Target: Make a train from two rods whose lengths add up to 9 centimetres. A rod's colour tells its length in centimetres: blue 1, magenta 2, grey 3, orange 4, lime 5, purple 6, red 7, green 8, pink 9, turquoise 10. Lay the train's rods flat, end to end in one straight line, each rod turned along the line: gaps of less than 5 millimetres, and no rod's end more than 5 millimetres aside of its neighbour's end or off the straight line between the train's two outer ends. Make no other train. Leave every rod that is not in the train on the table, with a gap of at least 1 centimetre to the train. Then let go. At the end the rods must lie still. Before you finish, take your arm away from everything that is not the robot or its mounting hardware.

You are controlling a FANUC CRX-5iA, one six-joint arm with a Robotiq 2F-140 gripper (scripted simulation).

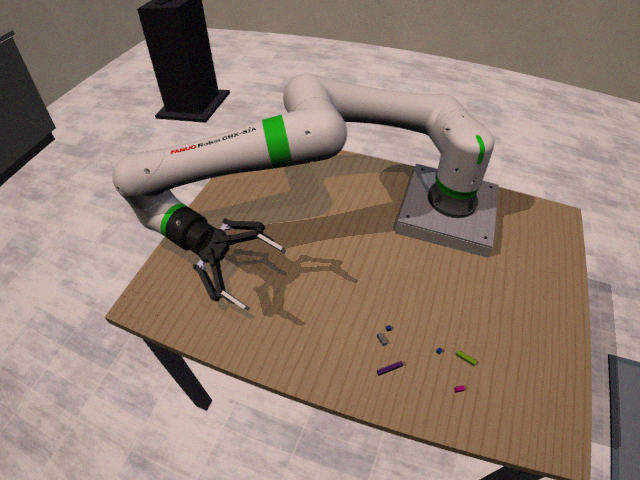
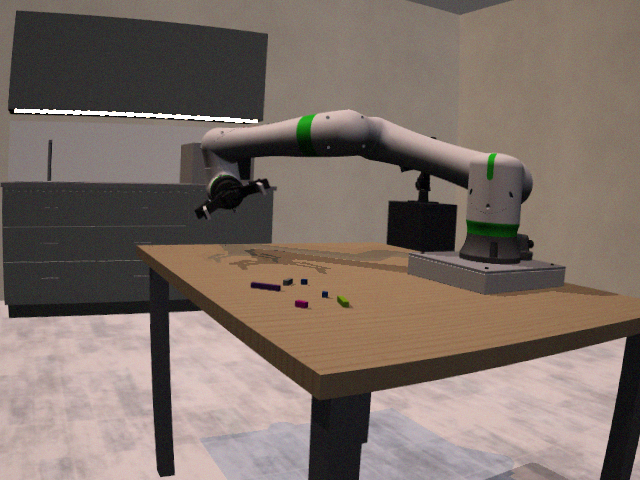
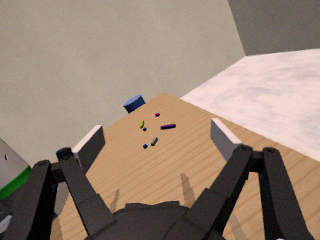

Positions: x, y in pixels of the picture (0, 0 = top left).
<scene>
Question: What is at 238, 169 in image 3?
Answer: The gripper.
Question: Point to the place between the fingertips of the gripper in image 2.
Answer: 235, 202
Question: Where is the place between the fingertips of the gripper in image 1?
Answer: At 265, 279
</scene>
